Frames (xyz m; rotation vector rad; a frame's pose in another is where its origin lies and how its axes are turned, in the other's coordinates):
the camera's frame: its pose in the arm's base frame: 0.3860 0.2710 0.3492 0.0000 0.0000 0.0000
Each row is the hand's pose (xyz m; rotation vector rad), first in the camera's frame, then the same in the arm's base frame.
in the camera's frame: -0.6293 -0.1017 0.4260 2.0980 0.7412 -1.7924
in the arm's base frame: -0.2433 0.1693 0.7752 2.0980 0.7412 -1.7924
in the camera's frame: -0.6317 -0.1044 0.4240 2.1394 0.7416 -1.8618
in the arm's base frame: -0.2457 0.1666 0.7732 2.1394 0.7416 -1.8618
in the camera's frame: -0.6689 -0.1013 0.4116 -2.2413 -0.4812 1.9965
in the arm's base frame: -0.2829 0.1697 0.7608 -2.2413 -0.4812 1.9965
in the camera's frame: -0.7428 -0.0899 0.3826 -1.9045 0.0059 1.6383
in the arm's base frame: -0.3568 0.1811 0.7318 -1.9045 0.0059 1.6383
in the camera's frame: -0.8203 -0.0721 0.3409 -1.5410 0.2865 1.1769
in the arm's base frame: -0.4343 0.1989 0.6901 -1.5410 0.2865 1.1769
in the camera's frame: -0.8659 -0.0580 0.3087 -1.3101 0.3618 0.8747
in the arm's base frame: -0.4799 0.2130 0.6579 -1.3101 0.3618 0.8747
